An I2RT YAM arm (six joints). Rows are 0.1 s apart.
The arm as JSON. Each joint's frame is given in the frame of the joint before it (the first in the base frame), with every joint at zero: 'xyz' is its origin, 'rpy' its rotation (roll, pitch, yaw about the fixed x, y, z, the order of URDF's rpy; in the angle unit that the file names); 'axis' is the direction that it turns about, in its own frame. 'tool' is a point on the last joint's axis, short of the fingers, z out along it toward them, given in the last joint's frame.
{
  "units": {
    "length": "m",
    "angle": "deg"
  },
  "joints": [
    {
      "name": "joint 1",
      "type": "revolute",
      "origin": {
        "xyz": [
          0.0,
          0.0,
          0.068
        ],
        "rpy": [
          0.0,
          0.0,
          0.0
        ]
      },
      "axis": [
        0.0,
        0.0,
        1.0
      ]
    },
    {
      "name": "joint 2",
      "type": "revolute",
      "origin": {
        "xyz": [
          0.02,
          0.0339,
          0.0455
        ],
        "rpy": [
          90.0,
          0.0,
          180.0
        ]
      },
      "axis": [
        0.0,
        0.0,
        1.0
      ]
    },
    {
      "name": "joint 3",
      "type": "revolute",
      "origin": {
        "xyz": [
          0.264,
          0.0,
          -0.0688
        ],
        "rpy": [
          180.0,
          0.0,
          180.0
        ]
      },
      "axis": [
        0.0,
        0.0,
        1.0
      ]
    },
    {
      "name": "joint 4",
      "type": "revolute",
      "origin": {
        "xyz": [
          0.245,
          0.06,
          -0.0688
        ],
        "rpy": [
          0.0,
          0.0,
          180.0
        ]
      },
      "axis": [
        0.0,
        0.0,
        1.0
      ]
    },
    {
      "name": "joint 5",
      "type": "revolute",
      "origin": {
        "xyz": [
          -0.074,
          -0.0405,
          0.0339
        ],
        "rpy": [
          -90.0,
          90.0,
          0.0
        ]
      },
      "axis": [
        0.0,
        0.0,
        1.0
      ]
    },
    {
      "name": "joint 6",
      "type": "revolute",
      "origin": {
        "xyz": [
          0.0,
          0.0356,
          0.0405
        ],
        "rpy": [
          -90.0,
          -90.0,
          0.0
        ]
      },
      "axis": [
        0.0,
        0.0,
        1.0
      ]
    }
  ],
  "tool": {
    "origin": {
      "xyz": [
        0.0,
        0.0,
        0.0
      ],
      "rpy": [
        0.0,
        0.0,
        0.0
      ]
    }
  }
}
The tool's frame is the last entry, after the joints.
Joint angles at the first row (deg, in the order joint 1, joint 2, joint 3, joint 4, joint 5, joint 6):
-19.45 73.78 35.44 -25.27 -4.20 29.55
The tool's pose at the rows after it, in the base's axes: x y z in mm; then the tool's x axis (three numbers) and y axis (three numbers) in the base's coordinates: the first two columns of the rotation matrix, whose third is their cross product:
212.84 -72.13 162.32 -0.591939 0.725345 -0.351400 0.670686 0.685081 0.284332
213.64 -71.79 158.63 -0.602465 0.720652 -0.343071 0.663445 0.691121 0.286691
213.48 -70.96 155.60 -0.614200 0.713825 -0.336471 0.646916 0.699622 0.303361
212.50 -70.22 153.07 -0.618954 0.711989 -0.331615 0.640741 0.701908 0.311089
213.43 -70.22 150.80 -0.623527 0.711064 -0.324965 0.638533 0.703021 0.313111
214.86 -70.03 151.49 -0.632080 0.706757 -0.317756 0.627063 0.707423 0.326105
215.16 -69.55 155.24 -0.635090 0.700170 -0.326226 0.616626 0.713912 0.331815
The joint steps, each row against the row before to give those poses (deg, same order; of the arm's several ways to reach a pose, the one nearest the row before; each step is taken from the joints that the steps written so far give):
-0.05 0.29 -0.24 0.59 -0.72 -0.34
0.06 0.78 -0.31 0.66 -0.59 -0.44
-0.05 0.29 -0.61 0.96 -1.45 -0.64
-0.01 0.07 -0.59 0.60 -0.67 -0.18
0.03 0.66 -0.06 0.39 -0.35 -0.11
-0.01 0.28 0.38 -0.17 -1.13 -0.37
0.09 -0.66 0.35 -0.43 -0.30 -0.36

